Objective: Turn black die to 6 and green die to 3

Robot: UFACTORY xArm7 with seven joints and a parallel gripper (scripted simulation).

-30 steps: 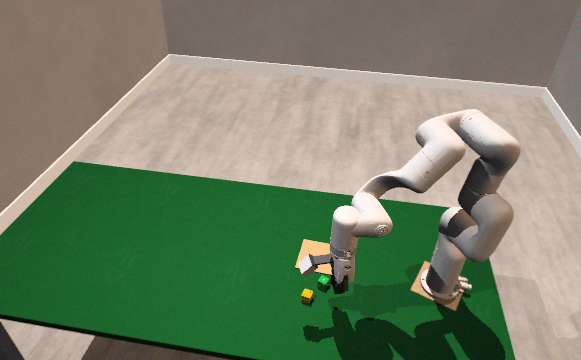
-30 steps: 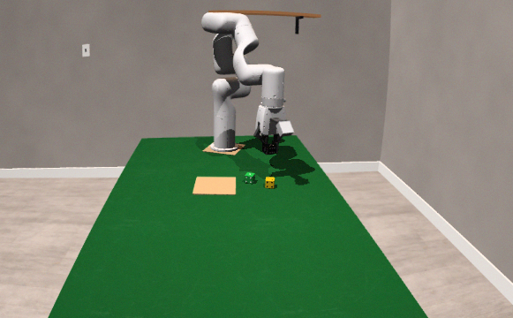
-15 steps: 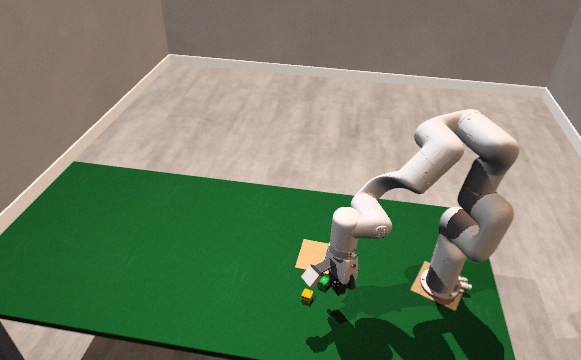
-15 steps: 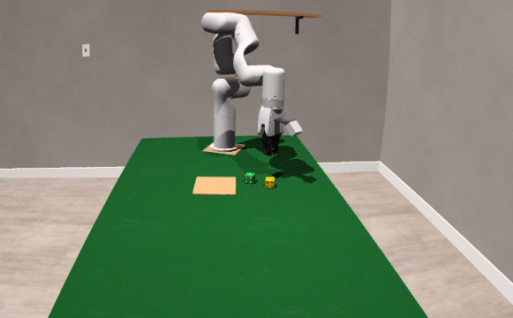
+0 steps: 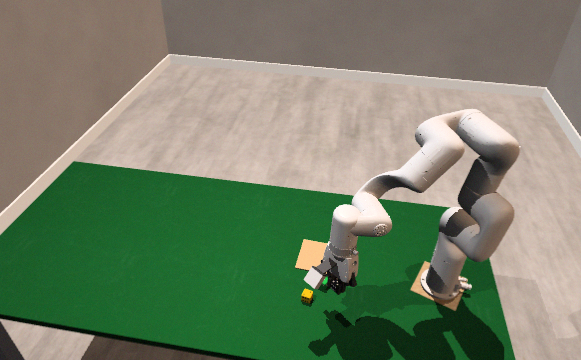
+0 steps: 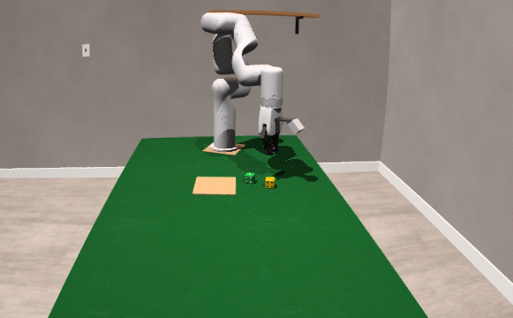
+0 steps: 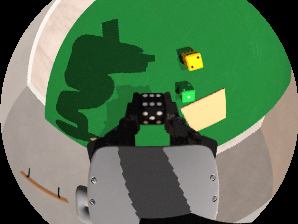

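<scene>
Now: the green die 5 cm ahead of my hand, 8 cm to the right of it and 10 cm below it. From my hand the other things lie so: tan mat: 8 cm ahead, 20 cm to the right, 11 cm below; then yellow die: 9 cm ahead, 1 cm to the right, 10 cm below; then black die: 1 cm below.
</scene>
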